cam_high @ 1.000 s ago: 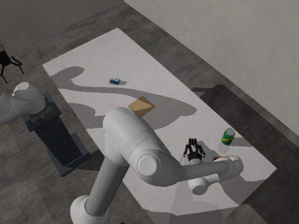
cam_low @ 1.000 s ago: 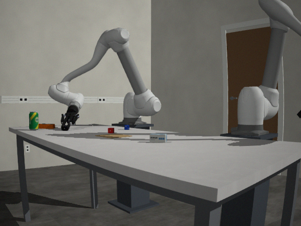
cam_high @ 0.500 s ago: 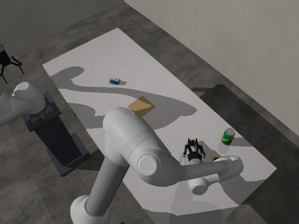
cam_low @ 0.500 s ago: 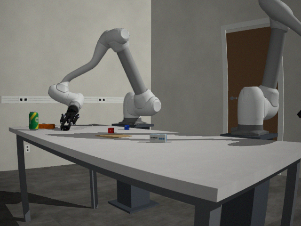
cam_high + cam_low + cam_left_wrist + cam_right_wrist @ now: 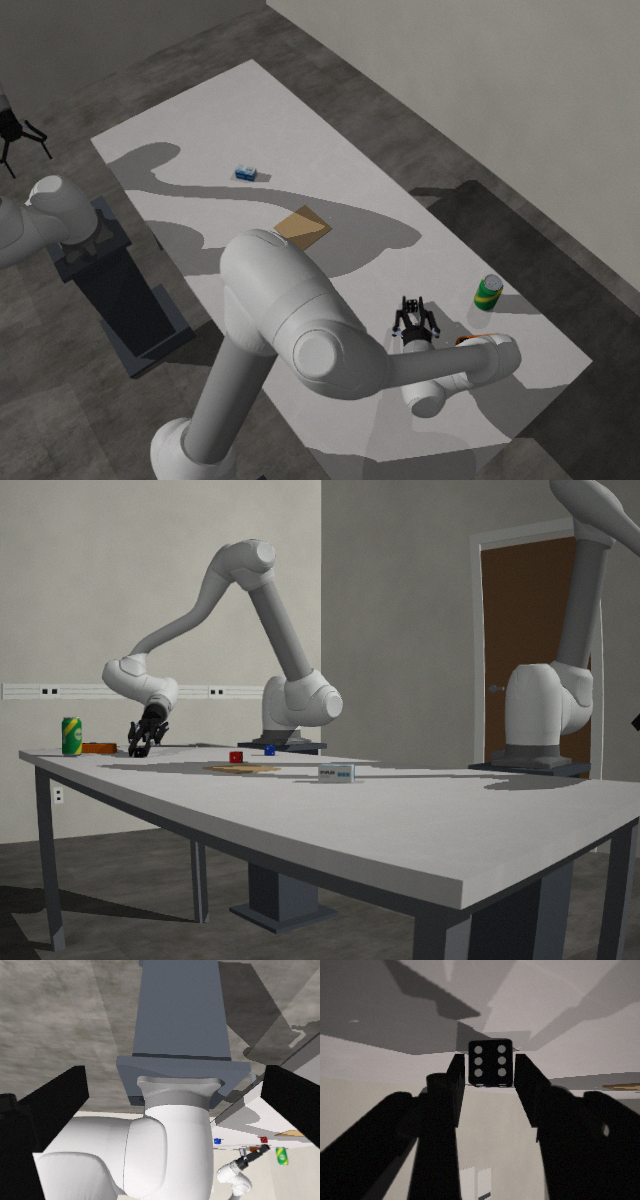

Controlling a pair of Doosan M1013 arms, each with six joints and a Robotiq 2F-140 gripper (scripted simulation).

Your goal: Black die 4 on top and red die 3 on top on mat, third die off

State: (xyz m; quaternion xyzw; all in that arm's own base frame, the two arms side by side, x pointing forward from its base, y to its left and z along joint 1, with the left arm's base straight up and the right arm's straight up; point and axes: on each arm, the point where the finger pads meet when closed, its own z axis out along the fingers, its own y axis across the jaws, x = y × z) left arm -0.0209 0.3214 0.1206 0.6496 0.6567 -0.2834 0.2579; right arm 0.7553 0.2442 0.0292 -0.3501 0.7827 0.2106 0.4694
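Note:
Now: right hand 10 mm to the right of the black die and 10 mm above it. Round my right hand: blue die (380 mm behind, 160 mm to the left, 10 mm below); red die (300 mm to the left, 170 mm behind, 10 mm below); tan mat (450 mm to the left, 100 mm behind, 30 mm below).

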